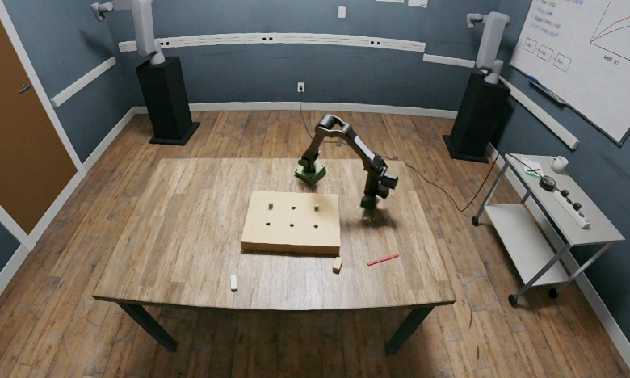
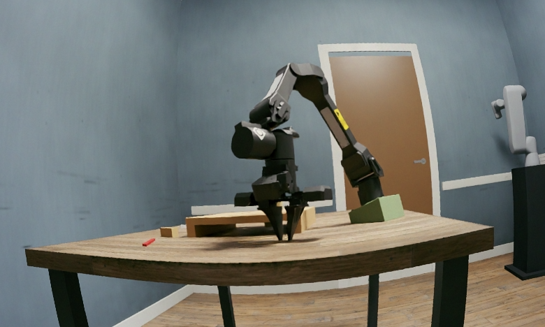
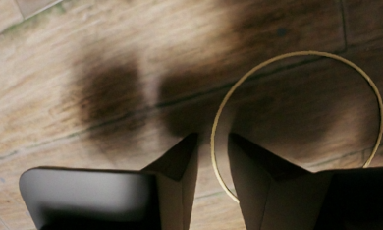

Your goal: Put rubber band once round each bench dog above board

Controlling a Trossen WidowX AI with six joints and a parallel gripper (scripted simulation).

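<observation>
My gripper is now 320 mm to the left of the tan board and 150 mm short of it. Also, from my hand: wooden block: 340 mm ahead, 120 mm to the right, 20 mm below; white piece: 490 mm to the right, 470 mm ahead, 30 mm below; red stick: 290 mm ahead, 60 mm to the left, 30 mm below.
</observation>
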